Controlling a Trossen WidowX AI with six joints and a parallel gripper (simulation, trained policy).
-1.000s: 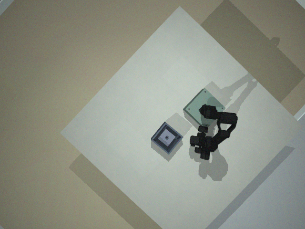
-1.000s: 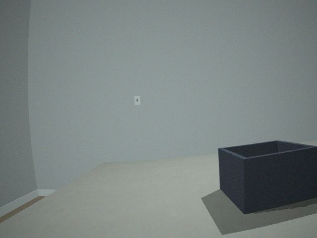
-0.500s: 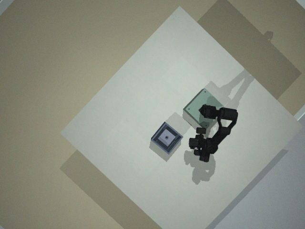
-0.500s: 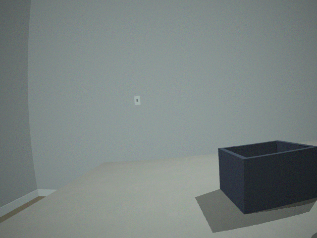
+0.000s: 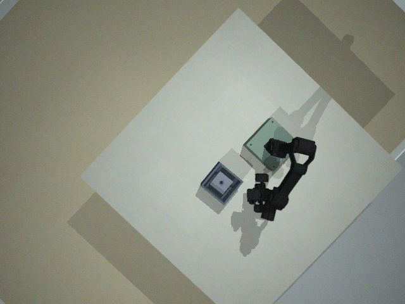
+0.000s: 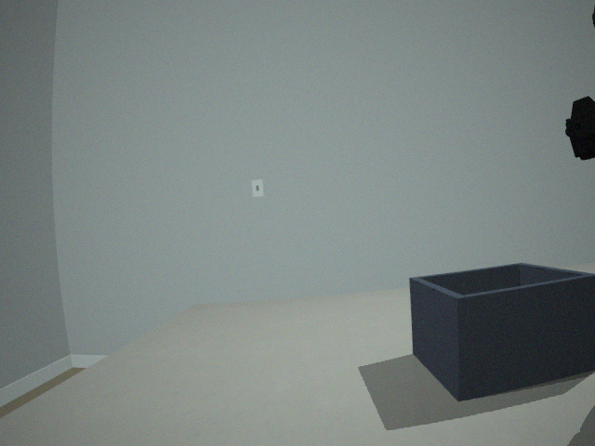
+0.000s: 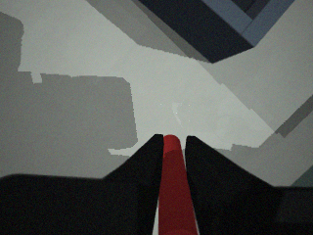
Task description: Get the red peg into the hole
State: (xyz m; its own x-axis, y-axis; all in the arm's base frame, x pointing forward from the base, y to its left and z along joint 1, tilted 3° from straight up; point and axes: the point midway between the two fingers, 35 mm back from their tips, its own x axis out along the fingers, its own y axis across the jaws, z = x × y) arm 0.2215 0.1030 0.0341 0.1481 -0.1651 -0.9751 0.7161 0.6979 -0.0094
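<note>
Now: the dark blue box 100 mm ahead of my gripper tip, 130 mm to the right of it and 80 mm below it. Also, from my gripper tip: red peg (10 mm behind, 10 mm to the left, 10 mm above).
</note>
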